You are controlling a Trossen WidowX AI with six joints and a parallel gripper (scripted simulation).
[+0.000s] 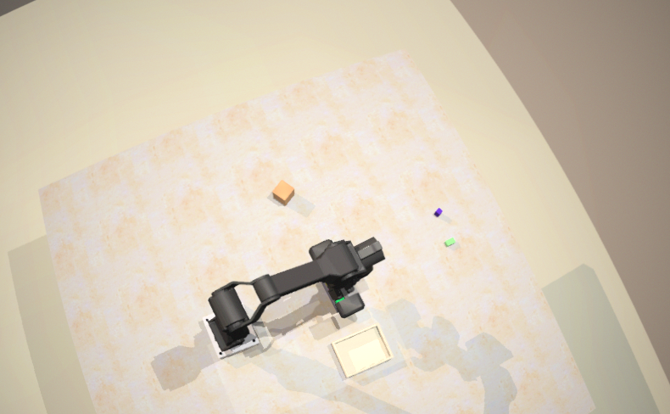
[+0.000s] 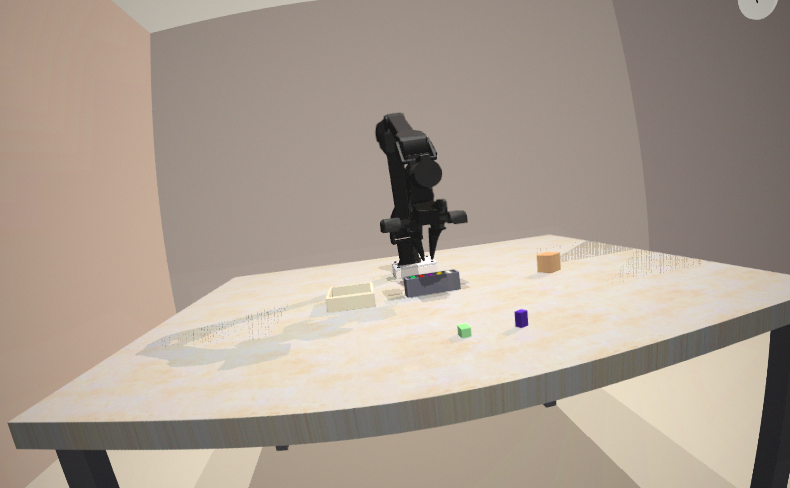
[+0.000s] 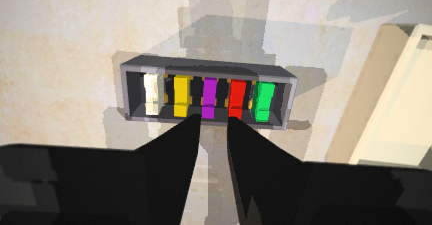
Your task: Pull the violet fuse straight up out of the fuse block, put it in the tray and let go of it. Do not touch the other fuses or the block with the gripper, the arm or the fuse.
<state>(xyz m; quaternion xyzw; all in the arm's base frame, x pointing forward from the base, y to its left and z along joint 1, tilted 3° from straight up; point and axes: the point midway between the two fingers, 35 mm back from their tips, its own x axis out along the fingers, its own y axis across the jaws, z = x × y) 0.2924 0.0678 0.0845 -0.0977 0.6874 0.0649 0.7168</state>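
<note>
Now: the violet fuse 50 mm below my gripper tip. Also, from my gripper tip: cream tray 170 mm to the right, 70 mm below, 30 mm ahead.
</note>
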